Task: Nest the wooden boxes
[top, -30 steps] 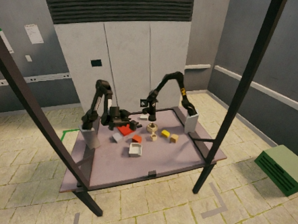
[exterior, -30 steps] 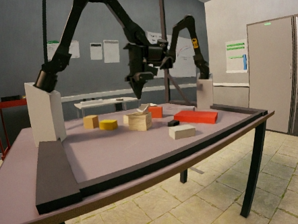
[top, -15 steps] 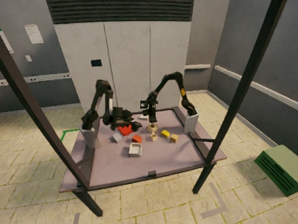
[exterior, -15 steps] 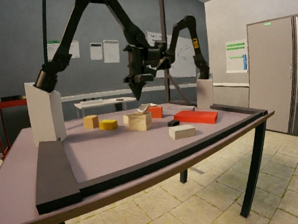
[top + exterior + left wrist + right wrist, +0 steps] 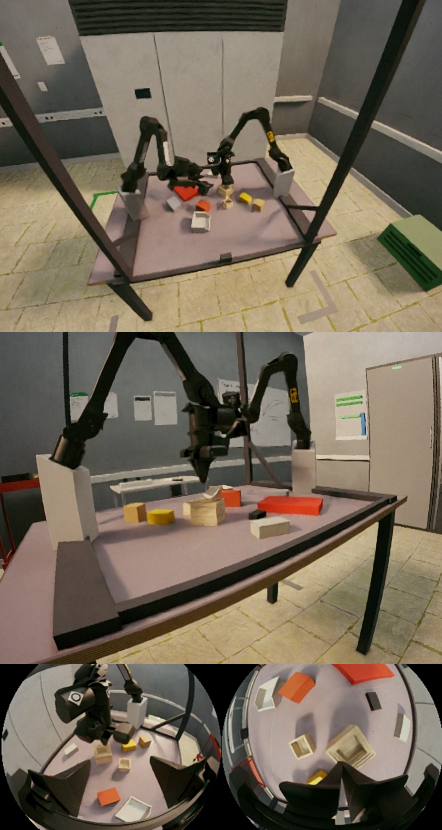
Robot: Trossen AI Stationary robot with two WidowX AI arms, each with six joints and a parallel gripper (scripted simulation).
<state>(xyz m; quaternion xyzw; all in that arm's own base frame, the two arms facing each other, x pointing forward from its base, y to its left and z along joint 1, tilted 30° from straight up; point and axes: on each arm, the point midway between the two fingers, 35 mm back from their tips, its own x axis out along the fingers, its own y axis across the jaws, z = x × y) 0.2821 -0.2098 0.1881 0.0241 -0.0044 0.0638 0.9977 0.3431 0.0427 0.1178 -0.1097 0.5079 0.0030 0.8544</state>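
Right now my right hand is 13 cm above the small open wooden box and 8 cm past it. The rest, counted from my right hand: orange block: 15 cm to the left, 11 cm below, 9 cm behind; pale block: 21 cm ahead, 12 cm below, 4 cm to the left; small black block: 13 cm below, 11 cm to the left, 10 cm ahead.
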